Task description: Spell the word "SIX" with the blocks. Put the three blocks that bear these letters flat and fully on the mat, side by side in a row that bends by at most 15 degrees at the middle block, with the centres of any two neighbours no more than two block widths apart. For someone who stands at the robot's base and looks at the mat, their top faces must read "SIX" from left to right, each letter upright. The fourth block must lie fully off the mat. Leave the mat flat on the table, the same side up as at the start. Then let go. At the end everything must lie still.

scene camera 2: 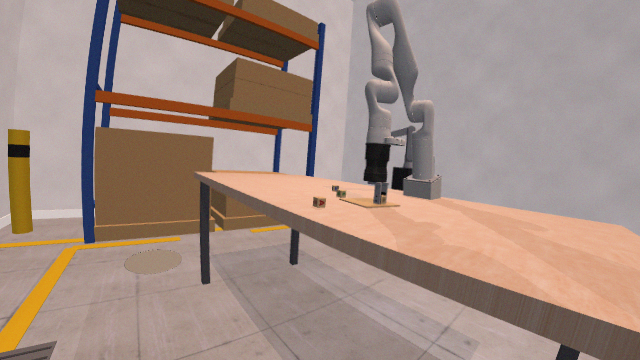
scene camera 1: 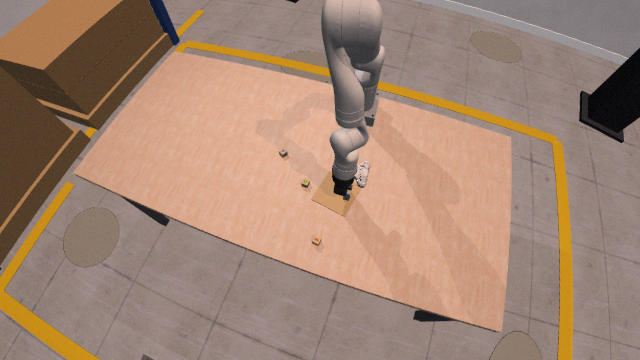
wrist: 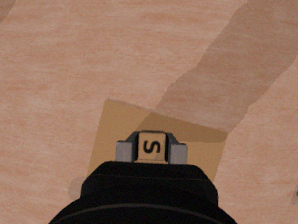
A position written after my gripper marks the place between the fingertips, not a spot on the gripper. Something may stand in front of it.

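Scene camera 2 gives me my gripper (scene camera 2: 379, 203), and on scene camera 1 there's a mat (scene camera 1: 325, 195). The wrist view has both the mat (wrist: 205, 145) and my gripper (wrist: 152, 142).
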